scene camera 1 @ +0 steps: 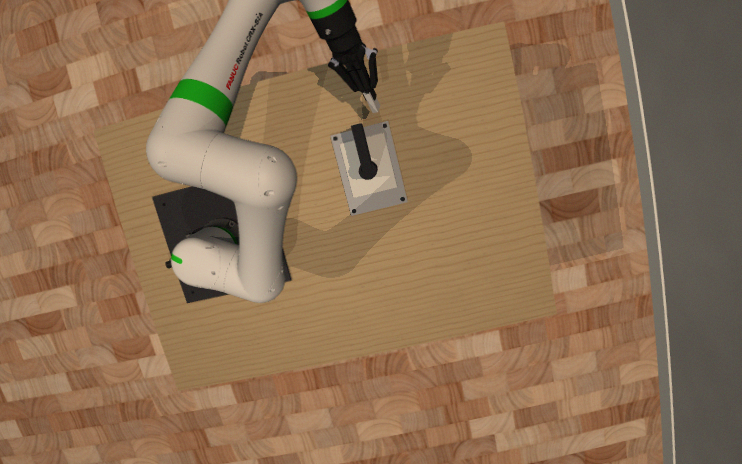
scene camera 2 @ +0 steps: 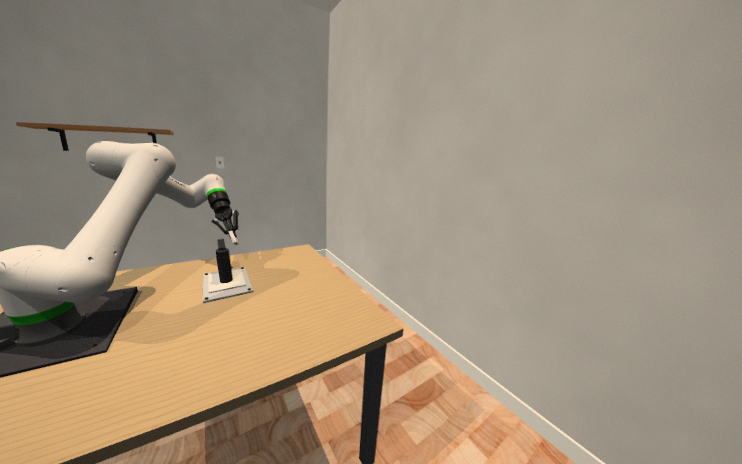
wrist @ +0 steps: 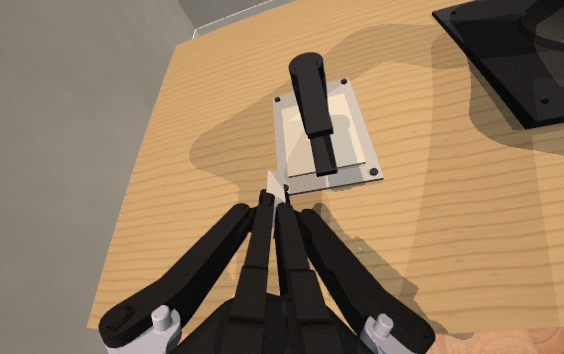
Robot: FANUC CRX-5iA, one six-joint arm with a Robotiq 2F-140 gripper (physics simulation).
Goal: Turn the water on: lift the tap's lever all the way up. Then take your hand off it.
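Seen in the pictures: gripper, between the fingertips: (scene camera 1: 376,109) (scene camera 2: 236,243) (wrist: 273,182); arm's base, origin of its link: (scene camera 2: 52,328).
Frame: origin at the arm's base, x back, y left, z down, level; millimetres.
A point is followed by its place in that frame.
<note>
The black tap (scene camera 1: 367,170) {x -482, y 84, z -143 mm} (scene camera 2: 224,266) {x -481, y 58, z -73 mm} (wrist: 311,95) {x -486, y 153, z -142 mm} stands upright on a light square-cornered plate (scene camera 1: 379,204) {x -481, y -25, z 6 mm} (scene camera 2: 212,298) {x -423, y -30, z 6 mm} (wrist: 373,162) {x -408, y 176, z 6 mm}. Its long black arm (scene camera 1: 360,140) reaches toward the gripper side in scene camera 1; a narrower dark end piece (scene camera 2: 221,243) {x -485, y 140, z -142 mm} (wrist: 324,155) {x -485, y 186, z -67 mm} also shows. The lever's exact tilt, and which part is lever or spout, are hard to tell. My gripper (scene camera 1: 372,103) {x -549, y 228, z -105 mm} (scene camera 2: 234,238) {x -549, y 228, z -105 mm} (wrist: 273,182) {x -549, y 228, z -105 mm} is shut and empty. Its pale fingertips are a little beyond the arm's free end and to one side, above the table, with a gap to the tap.
The wooden table (scene camera 1: 465,273) {x -670, y -300, z 14 mm} (scene camera 2: 306,328) {x -655, y -344, z 14 mm} (wrist: 165,165) {x -842, y 59, z 14 mm} carries the tap's plate and the robot's black base plate (scene camera 1: 174,224) {x 132, y 96, z -4 mm} (scene camera 2: 114,322) {x -152, y -45, z 2 mm} (wrist: 510,85) {x -164, y 100, z -3 mm}. A brown wall shelf (scene camera 2: 98,129) is behind the arm in scene camera 2. A grey wall (scene camera 2: 492,191) (wrist: 85,125) stands beyond the table.
</note>
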